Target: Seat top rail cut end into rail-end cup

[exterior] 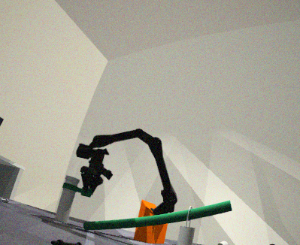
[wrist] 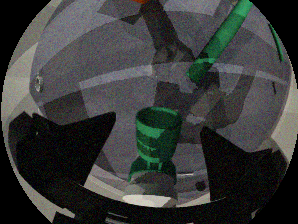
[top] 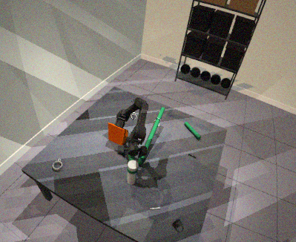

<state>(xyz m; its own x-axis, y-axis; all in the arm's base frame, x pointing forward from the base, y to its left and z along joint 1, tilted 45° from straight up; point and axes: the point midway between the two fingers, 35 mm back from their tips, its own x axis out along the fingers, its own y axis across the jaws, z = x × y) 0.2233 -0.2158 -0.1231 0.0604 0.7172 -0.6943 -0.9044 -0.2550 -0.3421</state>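
The rail-end cup is 10 mm ahead of my gripper tip and 20 mm to the right of it.
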